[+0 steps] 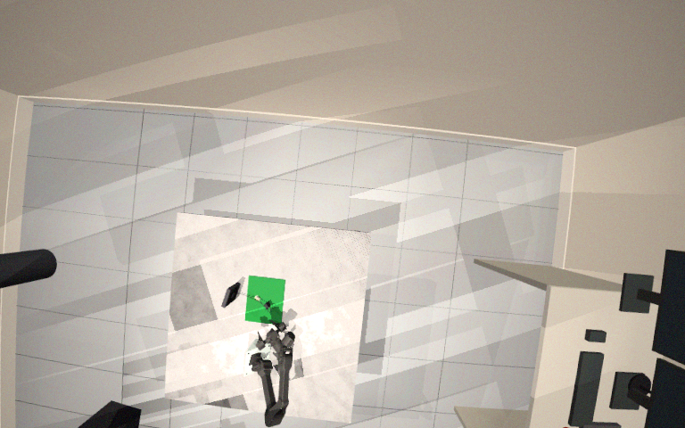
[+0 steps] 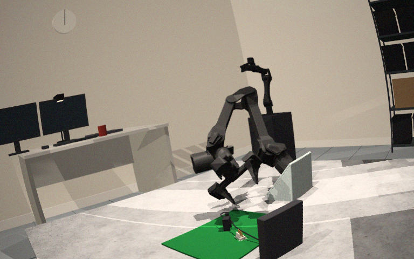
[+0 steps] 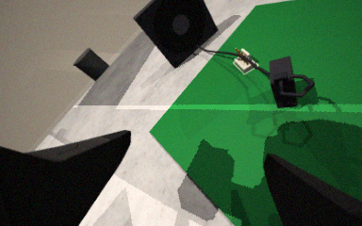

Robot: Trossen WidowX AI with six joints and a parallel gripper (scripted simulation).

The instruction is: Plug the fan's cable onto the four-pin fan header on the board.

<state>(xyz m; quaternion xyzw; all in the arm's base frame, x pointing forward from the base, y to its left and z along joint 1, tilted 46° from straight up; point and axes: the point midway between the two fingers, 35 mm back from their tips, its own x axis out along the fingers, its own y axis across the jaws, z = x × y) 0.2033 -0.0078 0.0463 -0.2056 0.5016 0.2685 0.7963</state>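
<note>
Right now the fan plug is 10 cm ahead of my gripper tip, 6 cm below it and 2 cm to the left of it. From my gripper tip the other things lie so: four-pin fan header (12 cm ahead, 10 cm to the left, 8 cm below); fan (24 cm to the left, 13 cm ahead, 2 cm below); green board (12 cm ahead, 9 cm below, 5 cm to the left).
</note>
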